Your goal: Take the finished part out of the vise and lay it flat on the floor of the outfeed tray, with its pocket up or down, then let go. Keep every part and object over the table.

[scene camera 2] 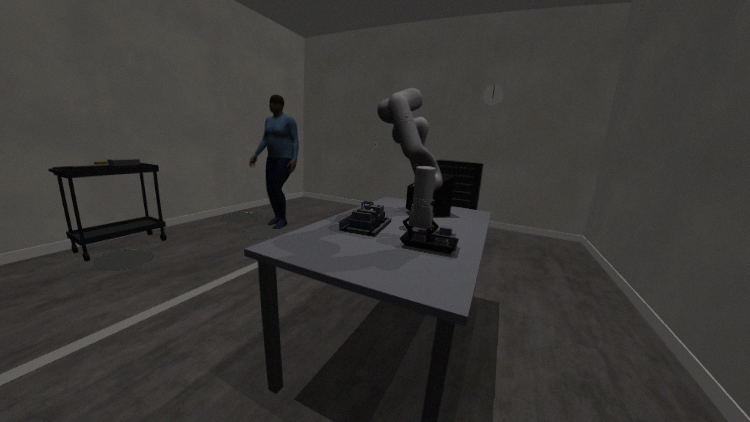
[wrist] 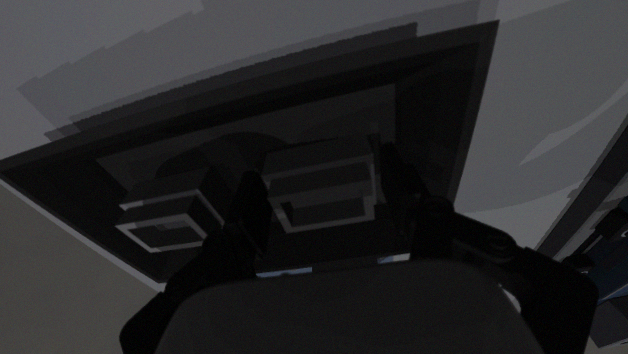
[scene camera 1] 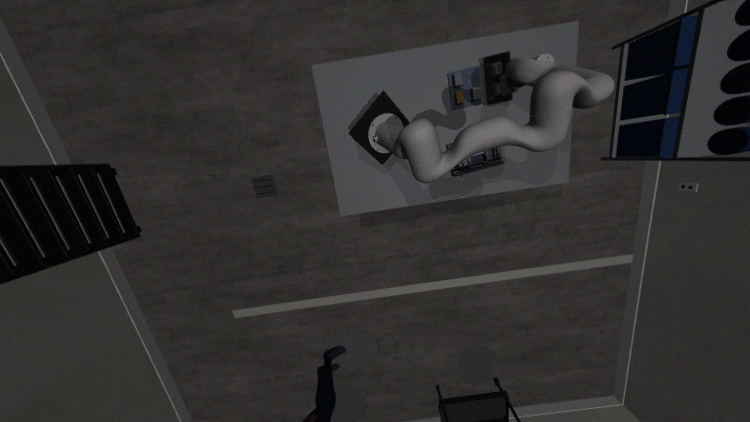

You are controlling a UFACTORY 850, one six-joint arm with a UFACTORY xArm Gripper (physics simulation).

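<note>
A grey part with a rectangular pocket (wrist: pixel 330 225) lies in the dark outfeed tray (scene camera 1: pixel 483 79) (scene camera 2: pixel 430 243) (wrist: pixel 467 125), with its pocket facing up. My gripper (scene camera 2: pixel 425 234) (wrist: pixel 320 176) is open, low in the tray, with one dark finger on each side of this part. The fingers stand a little apart from its sides; its underside is hidden. Another grey pocketed part (wrist: pixel 167 187) sits in the tray to the left of my fingers in the wrist view. The vise (scene camera 1: pixel 493 153) (scene camera 2: pixel 367 219) is partly hidden by the arm in scene camera 1.
A blue plate (scene camera 1: pixel 468 76) bearing grey blocks and an orange block (scene camera 1: pixel 459 97) stands beside the tray. The vise's blue body (wrist: pixel 612 275) shows at the wrist view's right edge. The arm's black base plate (scene camera 1: pixel 361 131) is at the table's far end. A person (scene camera 2: pixel 277 141) stands away from the table.
</note>
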